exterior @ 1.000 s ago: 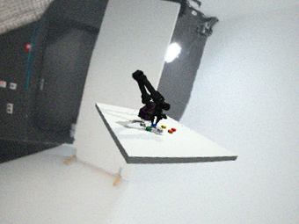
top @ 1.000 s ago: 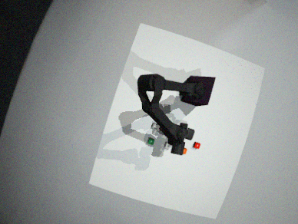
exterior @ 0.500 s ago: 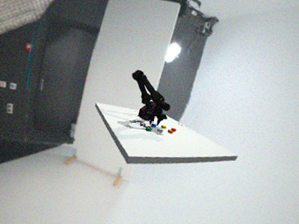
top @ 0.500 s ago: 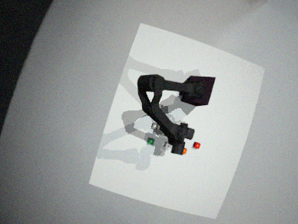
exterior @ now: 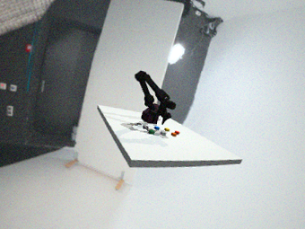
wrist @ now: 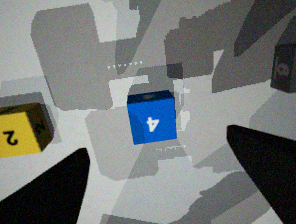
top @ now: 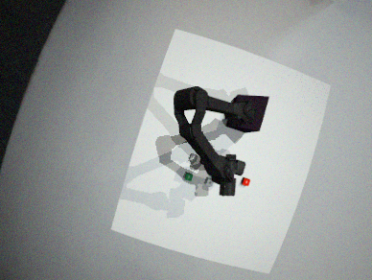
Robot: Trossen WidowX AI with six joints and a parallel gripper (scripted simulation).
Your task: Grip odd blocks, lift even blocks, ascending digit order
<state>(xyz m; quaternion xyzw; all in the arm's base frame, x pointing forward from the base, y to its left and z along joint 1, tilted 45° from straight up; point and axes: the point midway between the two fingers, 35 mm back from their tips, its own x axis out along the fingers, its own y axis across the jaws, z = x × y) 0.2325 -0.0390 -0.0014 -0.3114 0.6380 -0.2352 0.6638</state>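
My gripper tip is now 3 cm above the blue block. The rest, counted from my gripper tip: grey block 11 cm to the right, 3 cm below, 3 cm ahead; yellow block 10 cm to the left, 3 cm below; white block 12 cm ahead, 3 cm below, 1 cm to the left.
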